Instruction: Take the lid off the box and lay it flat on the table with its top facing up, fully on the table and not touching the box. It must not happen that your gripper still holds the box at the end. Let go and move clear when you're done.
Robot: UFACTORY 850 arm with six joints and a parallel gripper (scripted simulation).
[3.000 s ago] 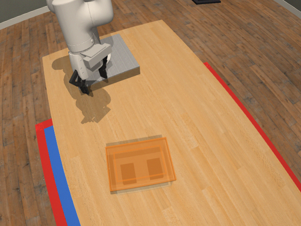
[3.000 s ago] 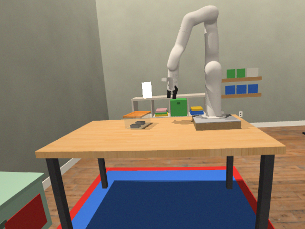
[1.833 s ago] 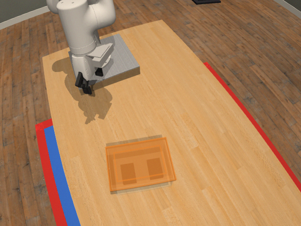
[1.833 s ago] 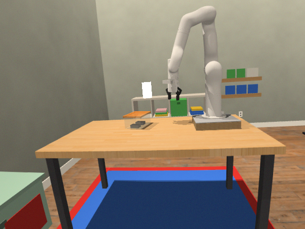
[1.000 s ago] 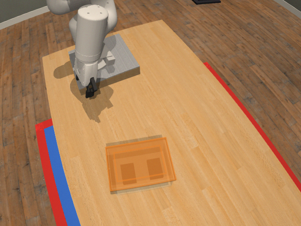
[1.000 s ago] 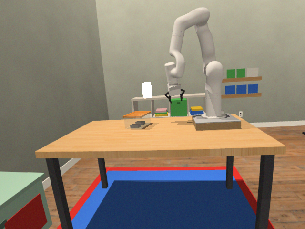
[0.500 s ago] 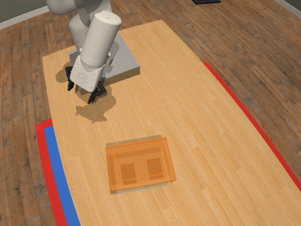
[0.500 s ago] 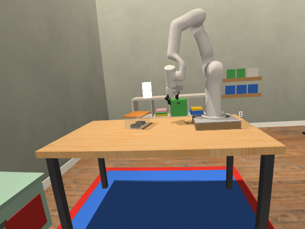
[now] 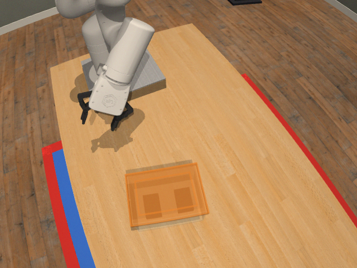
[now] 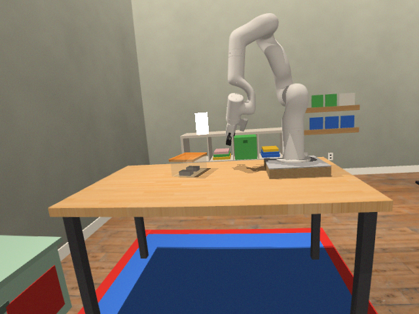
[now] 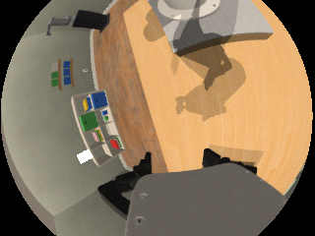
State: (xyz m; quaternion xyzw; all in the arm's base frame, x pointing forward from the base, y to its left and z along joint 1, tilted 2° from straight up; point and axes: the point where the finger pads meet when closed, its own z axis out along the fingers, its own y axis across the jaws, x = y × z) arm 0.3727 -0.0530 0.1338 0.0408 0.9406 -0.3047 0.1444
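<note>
My gripper is now 24 cm short of the orange lid, 13 cm to the right of it and 8 cm above it. From my hand the other things lie so: clear box: 24 cm ahead, 13 cm to the left, 13 cm below.
</note>
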